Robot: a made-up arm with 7 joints. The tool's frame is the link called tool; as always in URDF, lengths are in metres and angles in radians. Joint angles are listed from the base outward. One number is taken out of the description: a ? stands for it. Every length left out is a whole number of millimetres.
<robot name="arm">
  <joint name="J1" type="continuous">
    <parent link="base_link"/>
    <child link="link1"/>
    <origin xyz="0 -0.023 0.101"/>
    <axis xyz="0 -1 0"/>
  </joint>
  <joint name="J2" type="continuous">
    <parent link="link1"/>
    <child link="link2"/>
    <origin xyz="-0.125 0 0.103"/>
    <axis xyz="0 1 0"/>
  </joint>
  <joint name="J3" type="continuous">
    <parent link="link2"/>
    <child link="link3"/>
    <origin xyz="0.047 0 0.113"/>
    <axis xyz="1 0 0"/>
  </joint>
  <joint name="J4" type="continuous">
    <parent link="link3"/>
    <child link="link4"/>
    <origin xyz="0 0.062 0.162"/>
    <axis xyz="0 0 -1"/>
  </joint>
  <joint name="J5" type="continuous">
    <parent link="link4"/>
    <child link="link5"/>
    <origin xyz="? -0.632 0"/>
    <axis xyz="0 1 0"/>
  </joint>
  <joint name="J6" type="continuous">
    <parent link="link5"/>
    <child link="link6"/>
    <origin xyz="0.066 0 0.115"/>
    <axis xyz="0 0 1"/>
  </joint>
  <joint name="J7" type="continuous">
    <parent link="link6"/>
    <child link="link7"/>
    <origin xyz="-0.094 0.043 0"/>
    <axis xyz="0 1 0"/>
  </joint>
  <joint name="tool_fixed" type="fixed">
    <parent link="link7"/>
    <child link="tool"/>
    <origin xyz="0.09 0 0.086"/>
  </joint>
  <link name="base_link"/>
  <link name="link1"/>
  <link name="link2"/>
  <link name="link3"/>
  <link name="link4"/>
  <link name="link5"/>
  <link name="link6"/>
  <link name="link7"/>
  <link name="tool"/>
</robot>
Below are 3 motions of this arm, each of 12 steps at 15 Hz.
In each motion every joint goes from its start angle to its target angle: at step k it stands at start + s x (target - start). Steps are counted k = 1, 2, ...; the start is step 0. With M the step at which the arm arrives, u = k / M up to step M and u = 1 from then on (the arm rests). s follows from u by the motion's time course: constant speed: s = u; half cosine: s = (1 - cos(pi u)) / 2; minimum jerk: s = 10 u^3 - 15 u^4 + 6 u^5.
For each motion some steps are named. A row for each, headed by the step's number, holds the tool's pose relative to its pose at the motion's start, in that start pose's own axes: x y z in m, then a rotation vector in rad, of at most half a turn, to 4 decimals.
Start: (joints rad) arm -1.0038 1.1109 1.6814 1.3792 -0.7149 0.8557 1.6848
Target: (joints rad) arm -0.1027 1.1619 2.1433 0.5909 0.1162 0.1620 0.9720
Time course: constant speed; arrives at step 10
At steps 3, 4, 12:
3: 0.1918 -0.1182 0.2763 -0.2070 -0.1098 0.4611
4: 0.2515 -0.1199 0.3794 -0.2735 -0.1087 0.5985
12: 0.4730 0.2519 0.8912 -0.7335 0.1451 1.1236

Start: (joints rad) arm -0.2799 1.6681 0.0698 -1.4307 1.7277 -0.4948 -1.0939
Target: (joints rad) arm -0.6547 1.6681 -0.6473 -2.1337 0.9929 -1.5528 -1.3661
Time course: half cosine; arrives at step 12
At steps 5, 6, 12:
5: 0.1657 0.1735 0.0314 -0.3216 -0.2741 0.0808
6: 0.2126 0.2504 0.0302 -0.3906 -0.3894 0.1098
12: 0.3026 0.6011 0.0057 -0.4449 -0.8288 0.1488

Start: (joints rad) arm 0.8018 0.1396 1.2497 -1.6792 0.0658 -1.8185 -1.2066
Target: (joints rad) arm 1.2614 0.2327 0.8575 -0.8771 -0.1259 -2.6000 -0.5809
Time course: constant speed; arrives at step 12
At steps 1, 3, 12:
1: 0.0007 -0.0046 -0.0098 -0.1015 0.0421 -0.0253
3: 0.0069 -0.0228 -0.0268 -0.2980 0.1120 -0.0988
12: 0.1078 -0.2386 0.0257 -0.9097 0.2052 -0.8287

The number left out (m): 0.072
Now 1 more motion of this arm.
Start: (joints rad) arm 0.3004 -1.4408 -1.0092 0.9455 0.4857 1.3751 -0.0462
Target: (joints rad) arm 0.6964 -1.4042 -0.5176 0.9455 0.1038 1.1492 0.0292
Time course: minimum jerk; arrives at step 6
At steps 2, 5, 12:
2: -0.0582 -0.0007 -0.0620 0.0008 -0.0991 -0.0619
5: -0.2059 0.0240 -0.3329 0.0355 -0.4712 -0.3029
12: -0.2100 0.0259 -0.3470 0.0387 -0.4892 -0.3147

